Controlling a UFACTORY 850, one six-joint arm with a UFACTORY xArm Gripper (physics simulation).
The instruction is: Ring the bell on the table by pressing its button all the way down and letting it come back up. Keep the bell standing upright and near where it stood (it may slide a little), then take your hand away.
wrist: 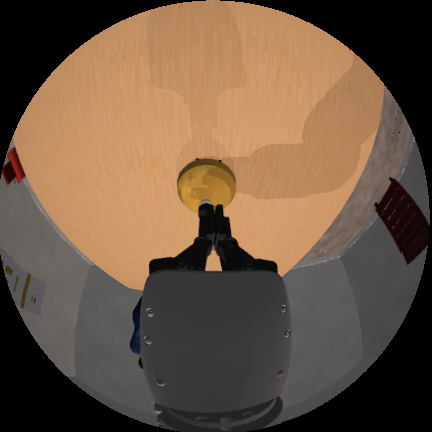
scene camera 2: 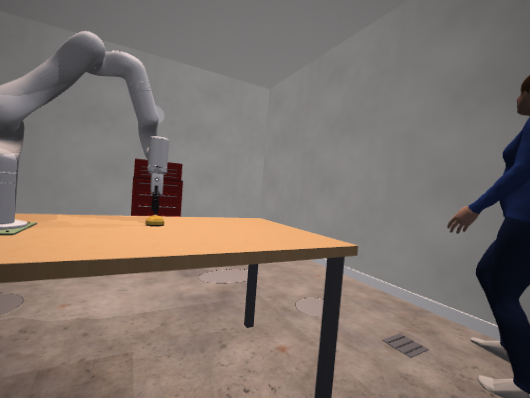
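Note:
A yellow domed bell (scene camera 2: 155, 221) (wrist: 200, 181) stands upright on the wooden table (scene camera 2: 210, 241) (wrist: 100, 100). My gripper (scene camera 2: 155, 212) (wrist: 213, 213) is shut and empty, pointing down with its fingertips right at the top of the bell. In the wrist view the fingertips overlap the bell's near edge, and a small silver bit of the button's stem shows at the tip of the left finger. The black button cannot be told apart from the black fingers, so how far down it is pressed is unclear.
A red tool cabinet (scene camera 2: 171, 197) (wrist: 406, 222) stands beyond the table. A person in blue (scene camera 2: 517, 170) stands to the right of the table in the scene view. The arm's base plate (scene camera 2: 20, 229) is at the left of the table.

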